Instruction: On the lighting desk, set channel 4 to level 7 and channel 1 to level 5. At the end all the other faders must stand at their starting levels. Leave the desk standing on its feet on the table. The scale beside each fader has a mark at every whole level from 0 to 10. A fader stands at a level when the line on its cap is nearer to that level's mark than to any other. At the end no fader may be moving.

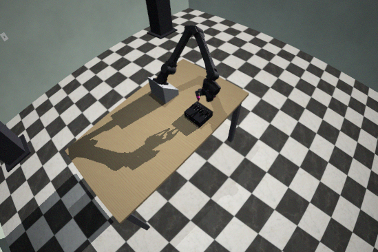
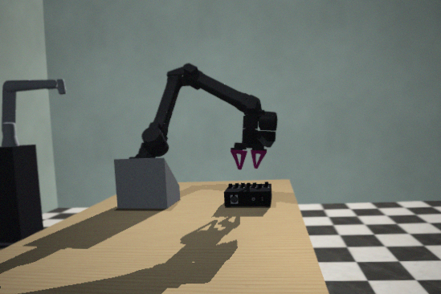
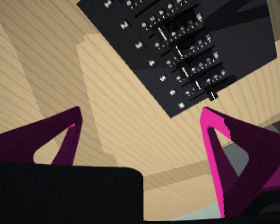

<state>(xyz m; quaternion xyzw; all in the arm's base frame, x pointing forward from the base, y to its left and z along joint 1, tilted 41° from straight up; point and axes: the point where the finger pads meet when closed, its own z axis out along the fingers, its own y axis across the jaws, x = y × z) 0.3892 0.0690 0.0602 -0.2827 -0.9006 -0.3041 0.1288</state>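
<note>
The channel 1 fader cap is 70 mm ahead of my hand, 40 mm to the right of it and 60 mm below it. Also, from my hand: channel 4 fader cap 50 mm to the right, 60 mm below; channel 2 fader cap 50 mm ahead, 70 mm to the right, 60 mm below; channel 3 fader cap 30 mm ahead, 50 mm to the right, 60 mm below.
</note>
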